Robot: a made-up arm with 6 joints.
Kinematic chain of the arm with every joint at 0, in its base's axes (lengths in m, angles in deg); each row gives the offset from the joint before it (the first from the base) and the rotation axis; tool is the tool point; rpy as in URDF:
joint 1: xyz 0 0 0.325 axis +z
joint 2: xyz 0 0 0 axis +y
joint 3: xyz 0.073 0 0.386 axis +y
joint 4: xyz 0.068 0 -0.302 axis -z
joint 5: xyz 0 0 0 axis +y
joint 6: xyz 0.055 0 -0.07 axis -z
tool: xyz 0 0 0 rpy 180 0 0
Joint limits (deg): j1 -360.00..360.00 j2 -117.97..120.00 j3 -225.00..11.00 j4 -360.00..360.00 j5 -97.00..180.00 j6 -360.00..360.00
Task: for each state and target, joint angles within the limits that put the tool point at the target. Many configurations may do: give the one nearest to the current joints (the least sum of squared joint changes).
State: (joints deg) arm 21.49 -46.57 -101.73 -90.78 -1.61 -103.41
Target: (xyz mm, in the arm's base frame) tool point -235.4 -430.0 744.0
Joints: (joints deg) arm 68.32 -92.08 -93.36 -94.19 -4.26 -103.41
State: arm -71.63 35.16 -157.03 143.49 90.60 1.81
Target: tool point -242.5 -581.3 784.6
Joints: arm -115.56 43.62 -152.29 147.96 80.90 1.81
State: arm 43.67 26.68 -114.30 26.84 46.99 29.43
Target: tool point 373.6 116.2 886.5
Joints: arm 16.07 -5.16 -103.21 25.18 50.67 29.43
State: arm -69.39 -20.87 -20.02 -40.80 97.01 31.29
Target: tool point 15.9 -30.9 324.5
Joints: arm -47.75 5.25 11.00 -14.99 61.19 31.29
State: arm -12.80 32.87 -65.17 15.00 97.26 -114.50
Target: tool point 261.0 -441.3 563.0
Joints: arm -60.68 15.89 -87.70 9.21 91.46 -114.50
